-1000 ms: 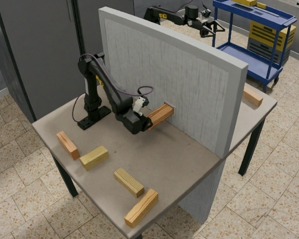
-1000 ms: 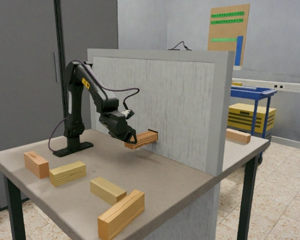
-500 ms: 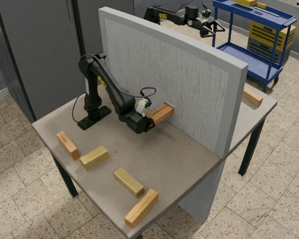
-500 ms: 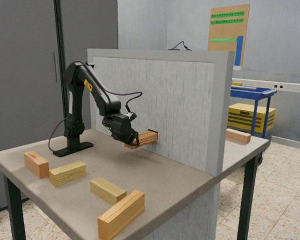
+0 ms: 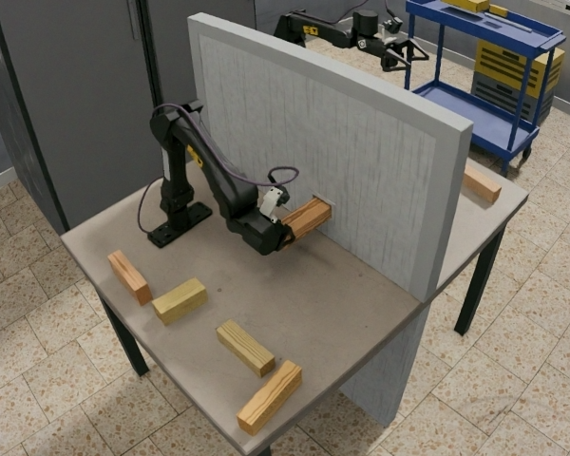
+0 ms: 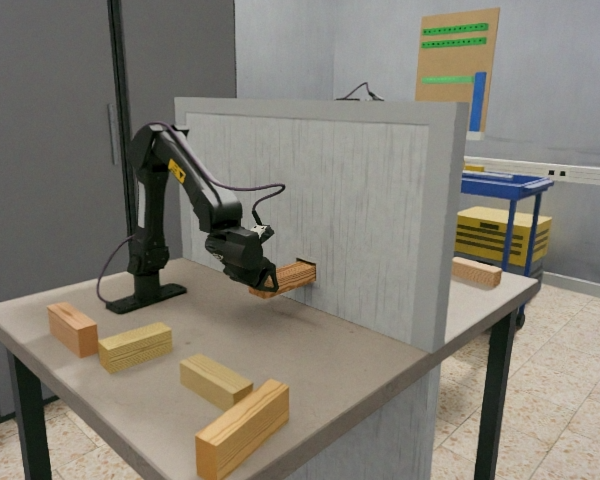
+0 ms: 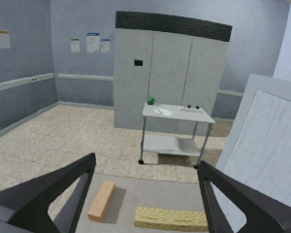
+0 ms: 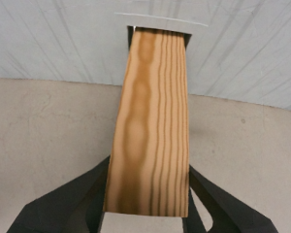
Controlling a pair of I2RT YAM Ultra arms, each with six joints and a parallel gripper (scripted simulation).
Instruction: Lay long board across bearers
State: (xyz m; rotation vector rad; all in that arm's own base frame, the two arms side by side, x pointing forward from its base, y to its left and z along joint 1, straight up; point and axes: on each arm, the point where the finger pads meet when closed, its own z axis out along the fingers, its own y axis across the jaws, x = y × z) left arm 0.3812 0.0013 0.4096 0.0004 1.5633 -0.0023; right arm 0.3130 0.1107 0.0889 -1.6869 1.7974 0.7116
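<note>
Right now the long board is 35 cm to the right of my left hand, 32 cm below it and 5 cm behind it. From my left hand the other things lie so: yellow bearer: 39 cm below, 14 cm ahead, 13 cm to the right.
</note>
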